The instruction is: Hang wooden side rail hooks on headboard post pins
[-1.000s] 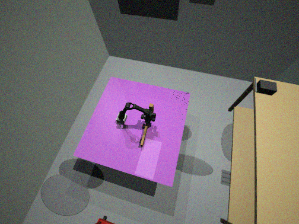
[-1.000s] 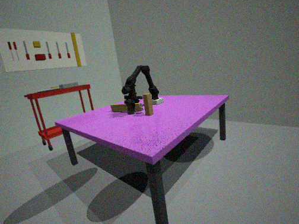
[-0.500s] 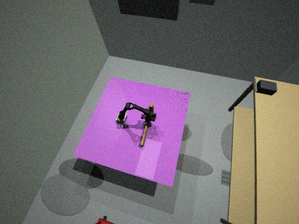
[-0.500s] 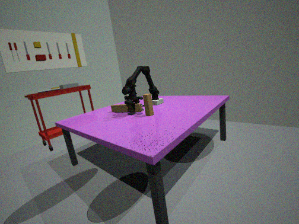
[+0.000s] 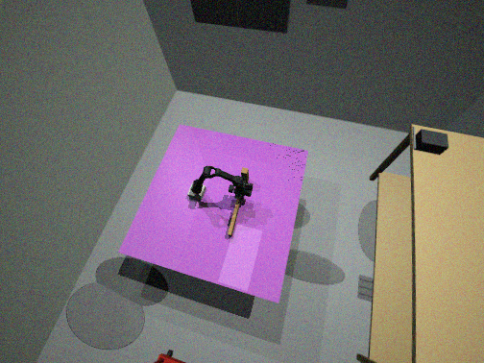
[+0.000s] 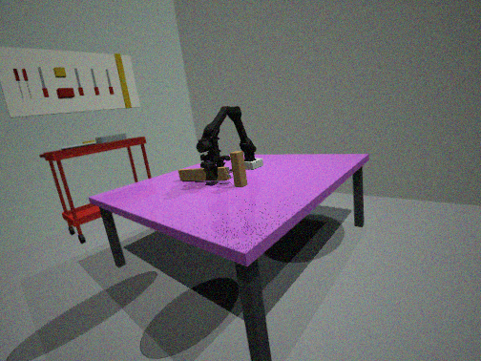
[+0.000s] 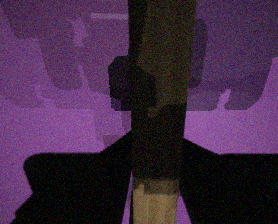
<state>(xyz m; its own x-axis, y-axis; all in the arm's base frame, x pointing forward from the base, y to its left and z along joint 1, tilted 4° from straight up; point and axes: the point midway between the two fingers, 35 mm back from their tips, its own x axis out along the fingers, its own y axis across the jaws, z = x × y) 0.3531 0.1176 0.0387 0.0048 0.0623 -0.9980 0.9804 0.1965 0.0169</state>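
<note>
Now: gripper tip 3 cm past the wooden headboard post, 15 cm to the right of it and 4 cm below it.
</note>
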